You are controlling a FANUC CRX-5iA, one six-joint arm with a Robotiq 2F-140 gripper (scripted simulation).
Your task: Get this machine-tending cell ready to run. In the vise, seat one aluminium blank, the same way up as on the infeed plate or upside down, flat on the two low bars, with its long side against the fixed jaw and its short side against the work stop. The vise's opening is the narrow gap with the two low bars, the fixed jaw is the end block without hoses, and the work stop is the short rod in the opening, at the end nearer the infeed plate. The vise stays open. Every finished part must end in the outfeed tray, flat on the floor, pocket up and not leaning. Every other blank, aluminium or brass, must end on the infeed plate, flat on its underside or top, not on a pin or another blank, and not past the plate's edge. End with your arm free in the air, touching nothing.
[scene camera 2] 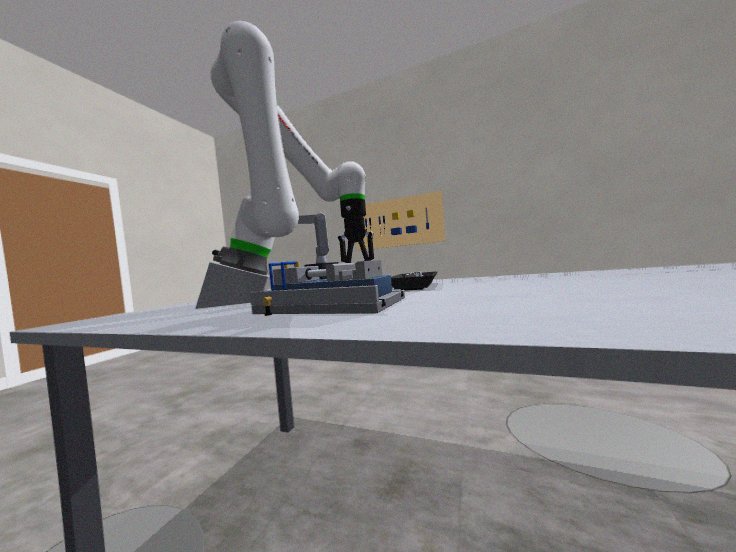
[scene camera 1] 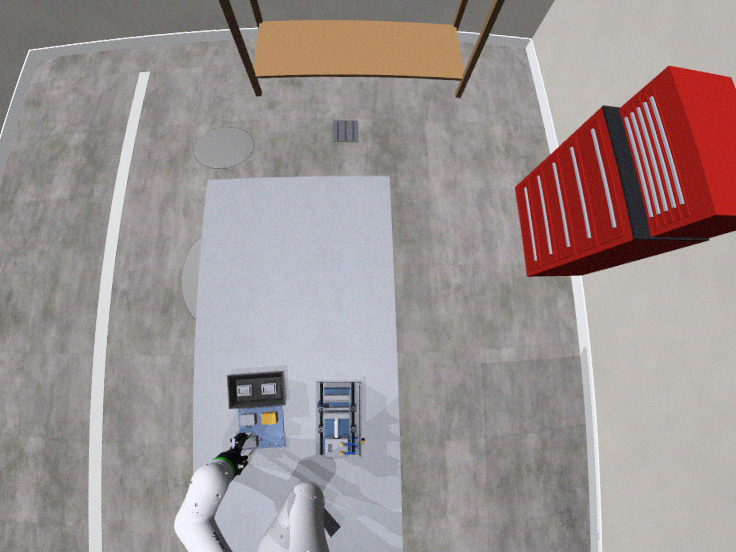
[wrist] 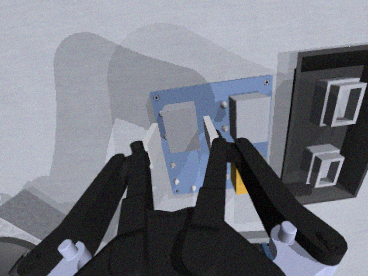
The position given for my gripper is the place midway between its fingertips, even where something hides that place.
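A blue infeed plate point(wrist: 190, 169) is part of what I see. So is a grey finished part point(wrist: 327, 101), together with another grey finished part point(wrist: 312, 172), and my own gripper point(wrist: 181, 128) is there too.
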